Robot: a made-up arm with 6 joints.
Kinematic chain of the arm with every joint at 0, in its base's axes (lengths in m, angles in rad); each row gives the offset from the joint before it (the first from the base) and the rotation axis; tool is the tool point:
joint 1: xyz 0 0 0.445 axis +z
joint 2: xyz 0 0 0 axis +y
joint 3: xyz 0 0 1.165 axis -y
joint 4: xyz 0 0 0 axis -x
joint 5: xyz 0.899 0 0 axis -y
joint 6: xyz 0 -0.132 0 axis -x
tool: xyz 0 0 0
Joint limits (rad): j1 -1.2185..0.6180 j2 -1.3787..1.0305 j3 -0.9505..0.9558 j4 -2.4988..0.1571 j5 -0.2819..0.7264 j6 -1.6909..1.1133
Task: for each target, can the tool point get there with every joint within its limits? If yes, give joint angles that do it. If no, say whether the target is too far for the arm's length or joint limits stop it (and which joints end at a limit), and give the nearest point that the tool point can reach.
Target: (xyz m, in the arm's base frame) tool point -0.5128 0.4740 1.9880
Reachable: yes | joints -0.8896 -0.9505 0.4277 -0.7130 0.2657 -0.7307
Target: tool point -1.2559 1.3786 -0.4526
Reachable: no: joint limits stop it (at a limit: joint 2, joint 3, joint 4) | nearest point -1.2021 1.3195 1.3025 | short by 1.757 m
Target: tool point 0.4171 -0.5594 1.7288
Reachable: yes | joints -0.9040 -0.1731 0.1218 -1.4322 -0.0661 0.7227
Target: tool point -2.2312 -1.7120 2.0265
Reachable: no: too far | nearest point -1.3694 -1.0507 1.4156 | short by 1.246 m
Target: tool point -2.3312 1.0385 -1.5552
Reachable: no: too far | nearest point -1.6305 0.7264 1.3025 | short by 2.959 m
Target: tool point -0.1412 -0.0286 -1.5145
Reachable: no: joint limits stop it (at a limit: joint 1, joint 2) | nearest point 0.1847 -0.6383 0.2014 | short by 1.850 m
